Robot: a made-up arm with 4 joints.
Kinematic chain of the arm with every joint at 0, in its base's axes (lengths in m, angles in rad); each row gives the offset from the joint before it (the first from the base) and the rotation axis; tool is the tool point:
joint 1: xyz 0 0 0.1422 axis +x
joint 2: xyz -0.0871 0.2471 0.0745 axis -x
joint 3: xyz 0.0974 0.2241 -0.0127 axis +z
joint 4: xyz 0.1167 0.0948 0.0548 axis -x
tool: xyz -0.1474 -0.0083 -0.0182
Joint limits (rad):
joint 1: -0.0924..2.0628
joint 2: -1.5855..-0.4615
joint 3: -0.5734..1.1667
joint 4: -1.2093..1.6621
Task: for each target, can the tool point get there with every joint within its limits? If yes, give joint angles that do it. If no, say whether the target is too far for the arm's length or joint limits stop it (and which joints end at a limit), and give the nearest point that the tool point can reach.
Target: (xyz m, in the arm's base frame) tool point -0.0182 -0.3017 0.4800
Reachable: yes | joints 1.2941 -1.4987 -0.0270 0.2660
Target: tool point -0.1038 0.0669 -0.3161
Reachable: no: joint limits stop it (at a limit: joint 1, joint 2, joint 3, joint 4) | nearest point -0.0730 -0.3550 0.1695 | short by 0.644 m
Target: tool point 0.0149 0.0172 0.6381
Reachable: yes | joints 0.6914 -1.1811 -0.4420 0.8594
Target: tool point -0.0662 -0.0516 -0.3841
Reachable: no: joint limits stop it (at a limit: joint 1, joint 2, joint 4) | nearest point -0.0728 -0.3584 0.1676 | short by 0.631 m
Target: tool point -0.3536 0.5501 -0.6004
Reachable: no: too far | nearest point -0.0920 0.4635 0.2990 | short by 0.941 m
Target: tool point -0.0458 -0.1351 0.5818
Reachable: yes | joints 0.9567 -1.3573 0.3429 0.3411
